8 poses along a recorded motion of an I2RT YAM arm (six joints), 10 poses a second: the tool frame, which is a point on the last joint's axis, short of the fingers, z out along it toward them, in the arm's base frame.
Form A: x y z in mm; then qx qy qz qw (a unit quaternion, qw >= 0).
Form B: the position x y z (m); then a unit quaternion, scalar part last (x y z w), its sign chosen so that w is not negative. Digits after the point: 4 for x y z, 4 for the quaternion.
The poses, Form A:
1: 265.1 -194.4 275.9 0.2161 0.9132 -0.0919 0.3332
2: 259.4 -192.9 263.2 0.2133 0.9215 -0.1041 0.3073
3: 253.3 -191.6 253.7 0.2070 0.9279 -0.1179 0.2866
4: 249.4 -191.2 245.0 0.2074 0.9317 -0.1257 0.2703
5: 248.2 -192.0 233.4 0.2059 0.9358 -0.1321 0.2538
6: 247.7 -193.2 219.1 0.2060 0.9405 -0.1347 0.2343
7: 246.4 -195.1 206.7 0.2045 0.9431 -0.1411 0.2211
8: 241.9 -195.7 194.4 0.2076 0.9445 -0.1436 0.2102
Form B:
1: 0.2651 -0.1944 0.2759 0.2161 0.9132 -0.0919 0.3332
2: 0.2594 -0.1929 0.2632 0.2133 0.9215 -0.1041 0.3073
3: 0.2533 -0.1916 0.2537 0.2070 0.9279 -0.1179 0.2866
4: 0.2494 -0.1912 0.2450 0.2074 0.9317 -0.1257 0.2703
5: 0.2482 -0.1920 0.2334 0.2059 0.9358 -0.1321 0.2538
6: 0.2477 -0.1932 0.2191 0.2060 0.9405 -0.1347 0.2343
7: 0.2464 -0.1951 0.2067 0.2045 0.9431 -0.1411 0.2211
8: 0.2419 -0.1957 0.1944 0.2076 0.9445 -0.1436 0.2102
